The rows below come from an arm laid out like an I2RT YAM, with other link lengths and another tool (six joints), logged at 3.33 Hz.
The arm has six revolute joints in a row. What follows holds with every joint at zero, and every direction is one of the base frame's.
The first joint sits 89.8 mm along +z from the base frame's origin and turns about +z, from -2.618 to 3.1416 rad.
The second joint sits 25.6 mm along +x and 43.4 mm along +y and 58.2 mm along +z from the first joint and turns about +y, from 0 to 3.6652 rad.
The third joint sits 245.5 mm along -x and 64 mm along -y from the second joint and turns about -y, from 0 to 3.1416 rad.
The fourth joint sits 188.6 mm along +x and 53 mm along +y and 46.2 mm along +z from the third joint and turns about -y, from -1.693 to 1.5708 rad.
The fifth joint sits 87.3 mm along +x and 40 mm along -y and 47.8 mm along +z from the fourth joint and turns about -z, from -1.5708 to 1.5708 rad.
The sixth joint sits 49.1 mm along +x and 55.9 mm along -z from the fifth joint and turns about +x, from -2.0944 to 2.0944 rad.
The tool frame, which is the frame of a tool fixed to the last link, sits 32 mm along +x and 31 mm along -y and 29 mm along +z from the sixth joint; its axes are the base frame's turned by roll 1.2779, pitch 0.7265 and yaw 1.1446 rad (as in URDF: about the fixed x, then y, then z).
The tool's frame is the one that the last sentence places.
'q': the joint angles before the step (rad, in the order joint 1, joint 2, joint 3, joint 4, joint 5, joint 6). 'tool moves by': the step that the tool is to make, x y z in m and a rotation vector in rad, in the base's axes. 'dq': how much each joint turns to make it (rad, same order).
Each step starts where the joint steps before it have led.
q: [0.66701 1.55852 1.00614 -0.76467 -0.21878 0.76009]
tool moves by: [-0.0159 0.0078 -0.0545 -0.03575 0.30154 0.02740]
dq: [0.00662 0.23446 -0.00639 -0.01850 -0.16022 -0.00099]
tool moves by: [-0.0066 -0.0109 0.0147 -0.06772 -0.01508 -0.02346]
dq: [0.00526 -0.05617 0.00925 -0.08528 0.06180 0.03157]
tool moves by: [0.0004 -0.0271 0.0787 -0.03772 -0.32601 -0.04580]
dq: [-0.00331 -0.31830 0.06570 -0.14830 0.23609 0.02110]
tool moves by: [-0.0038 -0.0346 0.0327 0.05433 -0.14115 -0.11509]
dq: [-0.11635 -0.17951 0.00796 -0.04172 0.03558 -0.01146]
